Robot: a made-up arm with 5 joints.
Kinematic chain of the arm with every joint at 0, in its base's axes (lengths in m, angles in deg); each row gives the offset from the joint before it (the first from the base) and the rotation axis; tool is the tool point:
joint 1: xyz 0 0 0.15 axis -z
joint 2: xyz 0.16 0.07 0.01 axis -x
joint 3: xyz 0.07 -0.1 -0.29 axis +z
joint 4: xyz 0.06 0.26 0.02 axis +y
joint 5: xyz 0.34 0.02 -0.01 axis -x
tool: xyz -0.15 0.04 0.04
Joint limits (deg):
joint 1: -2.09..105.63
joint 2: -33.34..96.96
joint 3: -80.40..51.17
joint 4: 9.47..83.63
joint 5: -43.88..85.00
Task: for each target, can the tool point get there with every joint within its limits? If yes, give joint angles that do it. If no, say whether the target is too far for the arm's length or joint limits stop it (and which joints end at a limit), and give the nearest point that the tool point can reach.
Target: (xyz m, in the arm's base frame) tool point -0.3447 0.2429 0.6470
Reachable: no: joint limits stop it (at a limit: joint 1, joint 2, joint 3, joint 4, joint 5) | nearest point -0.3913 0.1094 0.0872 | short by 0.577 m
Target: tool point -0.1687 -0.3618 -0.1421
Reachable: yes | joints 54.15 83.58 25.82 73.41 26.41
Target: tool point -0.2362 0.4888 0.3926
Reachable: no: joint limits stop it (at a limit: joint 1, joint 2, joint 3, joint 4) | nearest point 0.1134 0.4817 0.0892 | short by 0.463 m
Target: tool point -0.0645 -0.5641 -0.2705
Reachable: yes | joints 86.38 19.49 -63.05 75.30 70.77
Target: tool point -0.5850 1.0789 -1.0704
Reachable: no: too far | nearest point -0.0096 0.3820 -0.2130 | short by 1.246 m
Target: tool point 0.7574 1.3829 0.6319
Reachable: no: too far | nearest point 0.3683 0.4909 0.0630 | short by 1.127 m
